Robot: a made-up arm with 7 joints. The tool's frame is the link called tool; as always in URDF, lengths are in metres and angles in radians. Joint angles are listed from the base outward.
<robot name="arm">
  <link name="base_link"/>
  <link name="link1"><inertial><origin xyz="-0.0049 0.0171 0.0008"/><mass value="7.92"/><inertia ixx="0.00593" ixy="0" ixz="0" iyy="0.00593" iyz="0" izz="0.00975"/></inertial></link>
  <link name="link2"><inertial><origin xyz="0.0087 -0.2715 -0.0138"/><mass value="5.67"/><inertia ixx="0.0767" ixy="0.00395" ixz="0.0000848" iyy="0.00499" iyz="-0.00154" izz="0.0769"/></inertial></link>
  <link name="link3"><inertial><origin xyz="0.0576 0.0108 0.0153"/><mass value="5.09"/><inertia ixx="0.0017" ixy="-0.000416" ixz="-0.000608" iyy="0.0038" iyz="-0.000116" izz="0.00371"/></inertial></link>
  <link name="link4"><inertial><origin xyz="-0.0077 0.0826 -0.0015"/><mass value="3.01"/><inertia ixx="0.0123" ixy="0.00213" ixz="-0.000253" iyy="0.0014" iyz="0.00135" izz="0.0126"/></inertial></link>
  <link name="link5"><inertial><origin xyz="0.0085 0.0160 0.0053"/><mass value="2.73"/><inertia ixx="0.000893" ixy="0" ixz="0" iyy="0.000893" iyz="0" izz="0.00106"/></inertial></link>
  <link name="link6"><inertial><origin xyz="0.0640 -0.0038 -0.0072"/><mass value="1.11"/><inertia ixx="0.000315" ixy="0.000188" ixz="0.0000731" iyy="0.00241" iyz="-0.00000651" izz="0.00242"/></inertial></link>
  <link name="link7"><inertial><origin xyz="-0.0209 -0.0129 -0.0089"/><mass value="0.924"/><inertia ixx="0.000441" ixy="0" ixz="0" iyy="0.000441" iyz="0" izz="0.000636"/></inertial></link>
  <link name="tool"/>
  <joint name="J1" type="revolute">
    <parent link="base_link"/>
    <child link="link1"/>
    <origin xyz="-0.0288 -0.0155 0.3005" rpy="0 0 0"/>
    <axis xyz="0 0 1"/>
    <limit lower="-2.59" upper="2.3"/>
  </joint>
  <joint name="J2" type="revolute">
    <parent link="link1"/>
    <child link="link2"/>
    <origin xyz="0.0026 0.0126 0.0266" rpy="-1.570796 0 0"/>
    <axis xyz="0 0 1"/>
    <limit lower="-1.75" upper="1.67"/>
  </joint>
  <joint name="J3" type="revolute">
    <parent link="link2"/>
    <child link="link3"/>
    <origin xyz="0.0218 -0.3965 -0.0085" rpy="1.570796 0 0"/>
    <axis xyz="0 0 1"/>
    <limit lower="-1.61" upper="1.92"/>
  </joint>
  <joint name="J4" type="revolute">
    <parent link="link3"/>
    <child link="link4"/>
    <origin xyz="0.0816 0.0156 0.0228" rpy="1.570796 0 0"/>
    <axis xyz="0 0 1"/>
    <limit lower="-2.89" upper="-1"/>
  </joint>
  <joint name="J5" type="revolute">
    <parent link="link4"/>
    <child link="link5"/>
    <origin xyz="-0.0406 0.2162 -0.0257" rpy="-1.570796 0 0"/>
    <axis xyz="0 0 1"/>
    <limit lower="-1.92" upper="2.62"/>
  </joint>
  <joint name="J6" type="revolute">
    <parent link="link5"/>
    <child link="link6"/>
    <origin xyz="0.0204 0.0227 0.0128" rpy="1.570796 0 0"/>
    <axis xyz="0 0 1"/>
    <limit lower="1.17" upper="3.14"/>
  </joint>
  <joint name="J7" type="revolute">
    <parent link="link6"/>
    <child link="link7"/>
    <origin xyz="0.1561 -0.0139 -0.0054" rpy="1.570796 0 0"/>
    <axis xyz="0 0 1"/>
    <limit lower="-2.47" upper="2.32"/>
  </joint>
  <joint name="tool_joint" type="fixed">
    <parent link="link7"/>
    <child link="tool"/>
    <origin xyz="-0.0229 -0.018 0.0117" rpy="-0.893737 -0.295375 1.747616"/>
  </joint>
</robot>
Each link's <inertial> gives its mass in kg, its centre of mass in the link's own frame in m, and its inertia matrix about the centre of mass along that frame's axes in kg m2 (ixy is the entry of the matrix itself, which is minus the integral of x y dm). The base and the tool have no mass. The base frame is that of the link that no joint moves.
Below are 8 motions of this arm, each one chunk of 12 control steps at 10 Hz.
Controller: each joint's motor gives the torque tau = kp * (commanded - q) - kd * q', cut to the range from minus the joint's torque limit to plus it. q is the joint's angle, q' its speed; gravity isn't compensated. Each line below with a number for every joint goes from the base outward.
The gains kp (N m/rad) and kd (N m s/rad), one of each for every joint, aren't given. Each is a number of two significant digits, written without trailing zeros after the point. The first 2 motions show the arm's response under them.
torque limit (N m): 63 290 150 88 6.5 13 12
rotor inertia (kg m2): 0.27 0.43 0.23 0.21 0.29 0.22 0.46
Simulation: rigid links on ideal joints. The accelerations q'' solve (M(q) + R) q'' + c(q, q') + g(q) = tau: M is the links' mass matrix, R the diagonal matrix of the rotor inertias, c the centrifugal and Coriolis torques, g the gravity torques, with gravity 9.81 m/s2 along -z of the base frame. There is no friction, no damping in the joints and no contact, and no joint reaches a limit. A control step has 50 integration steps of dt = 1/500 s. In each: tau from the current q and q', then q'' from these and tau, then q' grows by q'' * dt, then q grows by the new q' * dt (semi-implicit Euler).
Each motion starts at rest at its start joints. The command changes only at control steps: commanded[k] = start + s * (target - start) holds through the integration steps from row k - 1 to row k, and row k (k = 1, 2, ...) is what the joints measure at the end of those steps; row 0 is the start. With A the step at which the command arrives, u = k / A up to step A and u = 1 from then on. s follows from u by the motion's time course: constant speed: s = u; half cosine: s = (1 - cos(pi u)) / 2; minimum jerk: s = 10 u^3 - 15 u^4 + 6 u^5; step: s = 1 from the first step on.
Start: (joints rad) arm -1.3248 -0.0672 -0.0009 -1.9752 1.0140 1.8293 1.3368
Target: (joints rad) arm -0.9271 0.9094 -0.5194 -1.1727 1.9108 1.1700 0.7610
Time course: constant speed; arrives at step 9
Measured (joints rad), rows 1 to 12:
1: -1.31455 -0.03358 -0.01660 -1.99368 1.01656 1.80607 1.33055
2: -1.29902 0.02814 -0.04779 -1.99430 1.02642 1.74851 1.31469
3: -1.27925 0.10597 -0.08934 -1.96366 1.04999 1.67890 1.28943
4: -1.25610 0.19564 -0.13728 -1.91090 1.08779 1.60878 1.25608
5: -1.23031 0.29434 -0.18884 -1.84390 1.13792 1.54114 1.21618
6: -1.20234 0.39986 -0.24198 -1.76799 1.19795 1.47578 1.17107
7: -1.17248 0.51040 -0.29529 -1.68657 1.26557 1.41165 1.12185
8: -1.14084 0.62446 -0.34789 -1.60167 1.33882 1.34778 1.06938
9: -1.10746 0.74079 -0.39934 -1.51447 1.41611 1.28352 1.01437
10: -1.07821 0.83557 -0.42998 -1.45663 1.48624 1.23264 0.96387
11: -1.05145 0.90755 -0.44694 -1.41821 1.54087 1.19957 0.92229
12: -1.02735 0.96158 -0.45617 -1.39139 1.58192 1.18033 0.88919
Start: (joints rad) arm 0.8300 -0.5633 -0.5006 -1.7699 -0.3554 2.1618 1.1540
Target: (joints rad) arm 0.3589 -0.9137 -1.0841 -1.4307 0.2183 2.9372 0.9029
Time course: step
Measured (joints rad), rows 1 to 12:
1: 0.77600 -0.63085 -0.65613 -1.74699 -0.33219 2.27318 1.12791
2: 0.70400 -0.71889 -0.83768 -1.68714 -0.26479 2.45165 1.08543
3: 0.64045 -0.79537 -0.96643 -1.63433 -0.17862 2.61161 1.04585
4: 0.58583 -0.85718 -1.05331 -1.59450 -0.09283 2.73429 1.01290
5: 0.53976 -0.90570 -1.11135 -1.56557 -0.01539 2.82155 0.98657
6: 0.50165 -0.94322 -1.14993 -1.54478 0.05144 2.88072 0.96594
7: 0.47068 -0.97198 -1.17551 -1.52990 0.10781 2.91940 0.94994
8: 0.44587 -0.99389 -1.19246 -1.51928 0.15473 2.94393 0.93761
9: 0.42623 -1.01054 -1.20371 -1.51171 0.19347 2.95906 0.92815
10: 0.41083 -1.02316 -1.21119 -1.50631 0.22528 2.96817 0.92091
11: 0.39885 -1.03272 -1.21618 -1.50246 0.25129 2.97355 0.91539
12: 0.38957 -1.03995 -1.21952 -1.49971 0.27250 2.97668 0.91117
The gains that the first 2 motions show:
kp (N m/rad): 71 380 120 79 7.9 14 14
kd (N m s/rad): 35 130 30 20 3.7 3.6 6.7
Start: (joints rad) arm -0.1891 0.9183 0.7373 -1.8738 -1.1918 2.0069 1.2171
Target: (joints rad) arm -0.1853 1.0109 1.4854 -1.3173 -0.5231 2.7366 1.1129
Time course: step
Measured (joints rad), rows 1 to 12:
1: -0.20825 0.98534 0.91199 -1.74718 -1.15507 2.08468 1.20671
2: -0.20116 1.03567 1.05622 -1.62978 -1.06907 2.24616 1.19038
3: -0.18921 1.07137 1.15269 -1.55350 -0.98010 2.38725 1.17455
4: -0.18108 1.09843 1.21333 -1.50354 -0.90453 2.48518 1.16055
5: -0.17768 1.11968 1.25014 -1.46993 -0.84360 2.54694 1.14871
6: -0.17745 1.13647 1.27221 -1.44691 -0.79458 2.58444 1.13897
7: -0.17876 1.14965 1.28549 -1.43099 -0.75475 2.60708 1.13113
8: -0.18053 1.15990 1.29358 -1.41995 -0.72210 2.62095 1.12489
9: -0.18222 1.16779 1.29858 -1.41229 -0.69521 2.62966 1.11999
10: -0.18359 1.17384 1.30174 -1.40698 -0.67305 2.63532 1.11617
11: -0.18460 1.17844 1.30376 -1.40329 -0.65476 2.63911 1.11320
12: -0.18529 1.18194 1.30508 -1.40074 -0.63970 2.64173 1.11090

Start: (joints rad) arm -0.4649 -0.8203 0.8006 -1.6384 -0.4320 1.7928 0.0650
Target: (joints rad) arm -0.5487 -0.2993 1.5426 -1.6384 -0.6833 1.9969 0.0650
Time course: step
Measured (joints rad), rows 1 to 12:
1: -0.46508 -0.71656 1.05152 -1.66275 -0.46196 1.82013 0.06401
2: -0.49082 -0.63278 1.26772 -1.71288 -0.50853 1.86160 0.06600
3: -0.50595 -0.57047 1.40507 -1.74746 -0.55498 1.89043 0.06859
4: -0.51395 -0.52327 1.49067 -1.76843 -0.59501 1.90917 0.07072
5: -0.51930 -0.48718 1.54328 -1.78144 -0.62743 1.92090 0.07229
6: -0.52384 -0.45942 1.57496 -1.78992 -0.65310 1.92762 0.07343
7: -0.52804 -0.43797 1.59355 -1.79572 -0.67324 1.93092 0.07426
8: -0.53187 -0.42136 1.60414 -1.79982 -0.68898 1.93216 0.07487
9: -0.53525 -0.40850 1.60993 -1.80279 -0.70121 1.93233 0.07532
10: -0.53812 -0.39854 1.61293 -1.80497 -0.71066 1.93204 0.07566
11: -0.54049 -0.39083 1.61432 -1.80659 -0.71792 1.93164 0.07593
12: -0.54240 -0.38486 1.61484 -1.80779 -0.72347 1.93129 0.07613

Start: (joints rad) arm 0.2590 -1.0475 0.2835 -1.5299 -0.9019 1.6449 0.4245
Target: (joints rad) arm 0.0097 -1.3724 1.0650 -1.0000 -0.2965 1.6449 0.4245
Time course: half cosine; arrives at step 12
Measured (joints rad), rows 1 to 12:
1: 0.25892 -1.07366 0.30242 -1.55528 -0.90168 1.63782 0.42402
2: 0.25713 -1.10511 0.33767 -1.56381 -0.89504 1.63187 0.42300
3: 0.25262 -1.13593 0.38339 -1.55350 -0.88000 1.63018 0.42201
4: 0.24468 -1.16824 0.44280 -1.52566 -0.85560 1.63126 0.42120
5: 0.23281 -1.20361 0.51714 -1.48159 -0.82072 1.63515 0.42059
6: 0.21696 -1.24259 0.60511 -1.42375 -0.77490 1.64242 0.42017
7: 0.19754 -1.28483 0.70318 -1.35584 -0.71872 1.65332 0.41998
8: 0.17540 -1.32923 0.80617 -1.28265 -0.65397 1.66741 0.42003
9: 0.15179 -1.37406 0.90780 -1.20962 -0.58364 1.68340 0.42038
10: 0.12818 -1.41711 1.00133 -1.14227 -0.51178 1.69930 0.42102
11: 0.10613 -1.45599 1.08040 -1.08541 -0.44310 1.71298 0.42192
12: 0.08704 -1.48838 1.13980 -1.04268 -0.38223 1.72287 0.42299

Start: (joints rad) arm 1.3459 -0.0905 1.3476 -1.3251 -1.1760 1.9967 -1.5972
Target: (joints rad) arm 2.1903 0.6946 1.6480 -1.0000 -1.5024 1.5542 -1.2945
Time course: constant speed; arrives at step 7
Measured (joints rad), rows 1 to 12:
1: 1.36904 -0.06534 1.36779 -1.35874 -1.18334 1.98096 -1.59187
2: 1.41104 -0.01649 1.39502 -1.38083 -1.20171 1.94300 -1.57849
3: 1.46740 0.05137 1.42350 -1.37904 -1.22657 1.89120 -1.55857
4: 1.53497 0.13414 1.45173 -1.36032 -1.25515 1.83162 -1.53351
5: 1.61111 0.22861 1.47909 -1.32981 -1.28623 1.76744 -1.50443
6: 1.69366 0.33228 1.50540 -1.29072 -1.31937 1.70023 -1.47221
7: 1.78092 0.44316 1.53078 -1.24503 -1.35453 1.63076 -1.43760
8: 1.85245 0.53430 1.53824 -1.21076 -1.38792 1.57054 -1.40551
9: 1.91088 0.60607 1.53742 -1.18643 -1.41633 1.52473 -1.37912
10: 1.95975 0.66204 1.53367 -1.16896 -1.43906 1.49271 -1.35826
11: 2.00096 0.70536 1.52937 -1.15620 -1.45661 1.47174 -1.34199
12: 2.03570 0.73870 1.52546 -1.14670 -1.46993 1.45871 -1.32936

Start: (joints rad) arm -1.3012 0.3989 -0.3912 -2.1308 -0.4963 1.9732 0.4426
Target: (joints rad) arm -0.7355 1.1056 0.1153 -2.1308 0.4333 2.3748 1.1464
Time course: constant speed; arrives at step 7
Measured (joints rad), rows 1 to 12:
1: -1.29838 0.44537 -0.37208 -2.15636 -0.48744 1.97386 0.45305
2: -1.28100 0.51686 -0.33265 -2.18348 -0.46306 1.97403 0.48109
3: -1.24993 0.59894 -0.28109 -2.19641 -0.41716 1.99102 0.52482
4: -1.20825 0.68839 -0.22278 -2.19861 -0.35008 2.02602 0.58118
5: -1.15827 0.78309 -0.16108 -2.19397 -0.26518 2.07330 0.64745
6: -1.10166 0.88136 -0.09798 -2.18526 -0.16609 2.12739 0.72144
7: -1.03962 0.98187 -0.03455 -2.17427 -0.05589 2.18479 0.80143
8: -0.97600 1.06228 0.01059 -2.16599 0.04898 2.22944 0.87628
9: -0.92060 1.12159 0.03900 -2.15876 0.13717 2.25763 0.93817
10: -0.87597 1.16516 0.05572 -2.15246 0.20846 2.27458 0.98731
11: -0.84144 1.19712 0.06500 -2.14697 0.26530 2.28501 1.02580
12: -0.81530 1.22053 0.06981 -2.14223 0.31037 2.29190 1.05580

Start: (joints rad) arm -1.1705 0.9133 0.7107 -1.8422 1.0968 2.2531 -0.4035
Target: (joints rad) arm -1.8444 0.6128 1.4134 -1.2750 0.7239 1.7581 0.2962
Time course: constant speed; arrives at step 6
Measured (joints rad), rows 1 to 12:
1: -1.18021 0.93809 0.71860 -1.84252 1.09554 2.23221 -0.39256
2: -1.20931 0.95596 0.74702 -1.82554 1.09224 2.18366 -0.36336
3: -1.25566 0.95597 0.80342 -1.78176 1.08001 2.12202 -0.31632
4: -1.31499 0.94175 0.87933 -1.72034 1.05617 2.05494 -0.25415
5: -1.38495 0.91690 0.96802 -1.64836 1.02128 1.98531 -0.17991
6: -1.46420 0.88406 1.06533 -1.56965 0.97672 1.91397 -0.09626
7: -1.53922 0.85270 1.13904 -1.50719 0.92894 1.85636 -0.01663
8: -1.60316 0.82882 1.18689 -1.46760 0.88498 1.81955 0.04943
9: -1.65538 0.81116 1.21742 -1.44383 0.84663 1.79726 0.10182
10: -1.69696 0.79802 1.23711 -1.43001 0.81382 1.78317 0.14276
11: -1.72960 0.78812 1.25004 -1.42228 0.78595 1.77332 0.17460
12: -1.75501 0.78059 1.25869 -1.41822 0.76237 1.76569 0.19934

